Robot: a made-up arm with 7 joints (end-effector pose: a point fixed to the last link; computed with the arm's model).
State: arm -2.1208 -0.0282 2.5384 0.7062 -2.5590 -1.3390 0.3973
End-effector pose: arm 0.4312 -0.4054 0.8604 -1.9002 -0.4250 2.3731
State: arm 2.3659 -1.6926 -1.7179 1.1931 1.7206 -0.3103 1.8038
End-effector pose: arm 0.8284 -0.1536 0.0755 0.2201 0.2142 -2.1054
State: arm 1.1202 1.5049 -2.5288 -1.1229 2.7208 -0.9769 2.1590
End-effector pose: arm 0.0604 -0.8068 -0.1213 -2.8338 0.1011 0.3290
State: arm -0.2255 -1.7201 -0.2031 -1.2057 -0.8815 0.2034 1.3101
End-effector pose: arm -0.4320 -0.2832 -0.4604 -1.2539 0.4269 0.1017
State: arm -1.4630 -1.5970 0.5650 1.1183 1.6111 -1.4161 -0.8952
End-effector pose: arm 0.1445 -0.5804 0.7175 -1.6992 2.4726 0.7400
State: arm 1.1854 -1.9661 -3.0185 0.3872 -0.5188 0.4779 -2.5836
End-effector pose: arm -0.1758 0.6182 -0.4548 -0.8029 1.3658 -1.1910
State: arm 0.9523 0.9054 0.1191 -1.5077 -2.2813 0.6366 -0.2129
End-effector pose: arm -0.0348 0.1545 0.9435 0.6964 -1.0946 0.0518
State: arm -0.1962 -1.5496 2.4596 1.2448 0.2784 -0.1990 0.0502
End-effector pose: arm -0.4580 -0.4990 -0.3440 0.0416 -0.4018 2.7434
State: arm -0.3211 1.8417 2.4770 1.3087 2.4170 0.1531 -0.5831
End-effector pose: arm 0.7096 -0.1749 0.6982 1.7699 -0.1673 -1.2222
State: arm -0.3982 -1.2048 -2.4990 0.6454 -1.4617 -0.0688 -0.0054
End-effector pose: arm -0.9675 -0.0527 0.2140 0.2279 0.2393 1.5974
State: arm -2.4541 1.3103 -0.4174 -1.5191 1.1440 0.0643 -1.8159
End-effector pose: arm 0.0790 0.3708 0.9075 1.7776 1.0137 0.0474
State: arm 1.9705 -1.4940 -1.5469 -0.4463 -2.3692 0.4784 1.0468
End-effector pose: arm 0.0593 0.9068 0.2911 0.2730 -1.0247 0.7891
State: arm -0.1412 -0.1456 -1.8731 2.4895 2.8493 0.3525 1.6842
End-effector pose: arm -0.1078 0.4381 -0.0017 -0.2184 0.5612 -0.0272
